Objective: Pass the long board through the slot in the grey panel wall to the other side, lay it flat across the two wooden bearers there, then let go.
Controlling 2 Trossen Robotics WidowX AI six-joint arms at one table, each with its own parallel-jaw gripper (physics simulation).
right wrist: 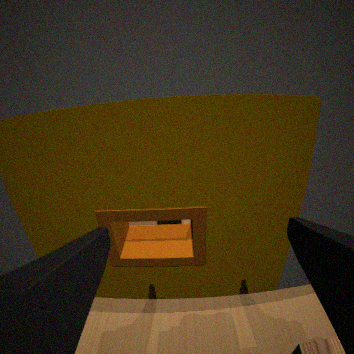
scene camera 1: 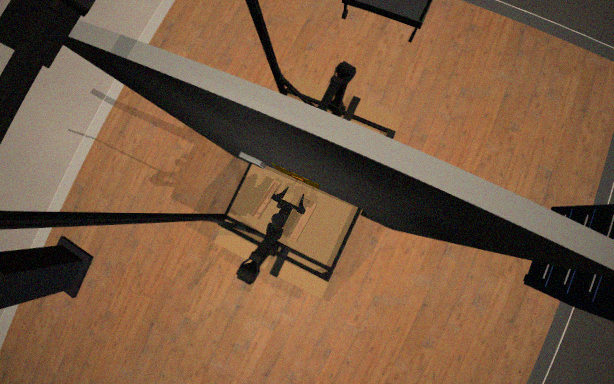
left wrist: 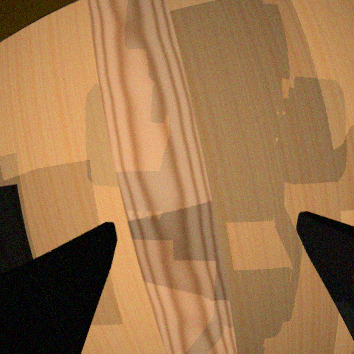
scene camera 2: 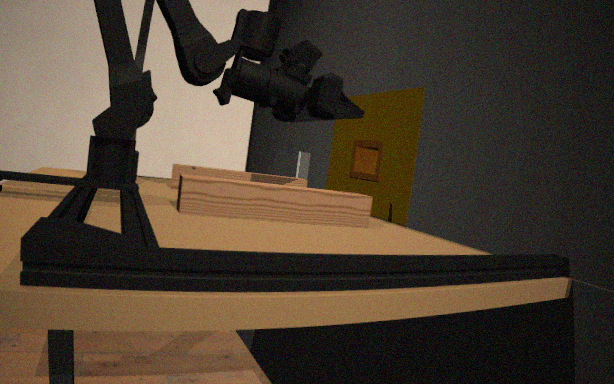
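The long board lies on the table on the left arm's side, running top to bottom in the left wrist view. My left gripper is open above it, a finger to either side of the board; its ends are out of frame. The grey wall carries a yellow panel with an orange-framed slot. The near bearer and the far bearer stand parallel on the other table. My right gripper is open and empty above them, facing the panel.
A pale upright strip stands by the wall beside the bearer table. A black frame rail runs along that table's edge. A dark block face shows at the left edge of the left wrist view.
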